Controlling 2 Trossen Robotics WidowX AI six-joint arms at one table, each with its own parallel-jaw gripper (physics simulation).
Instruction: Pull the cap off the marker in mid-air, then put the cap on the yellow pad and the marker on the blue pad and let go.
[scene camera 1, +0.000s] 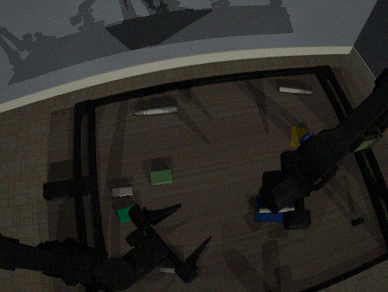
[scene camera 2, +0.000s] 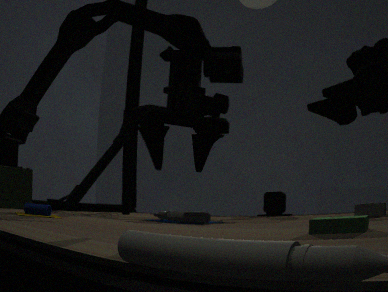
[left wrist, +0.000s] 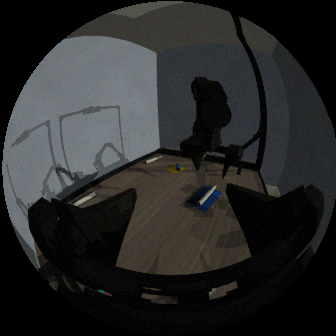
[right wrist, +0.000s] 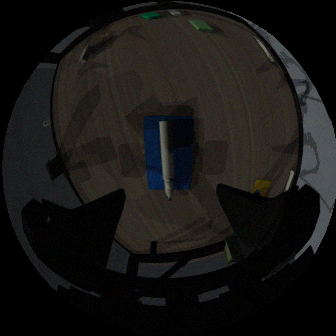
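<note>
My left gripper (scene camera 2: 314, 100) is visible to me, and I find it in scene camera 1 (scene camera 1: 195, 221) and the left wrist view (left wrist: 181, 191) too. My right gripper (scene camera 2: 179, 171) also appears in scene camera 1 (scene camera 1: 288, 200), in the left wrist view (left wrist: 209, 173) and in the right wrist view (right wrist: 170, 191). There is a blue pad (right wrist: 182, 126) as well.
</note>
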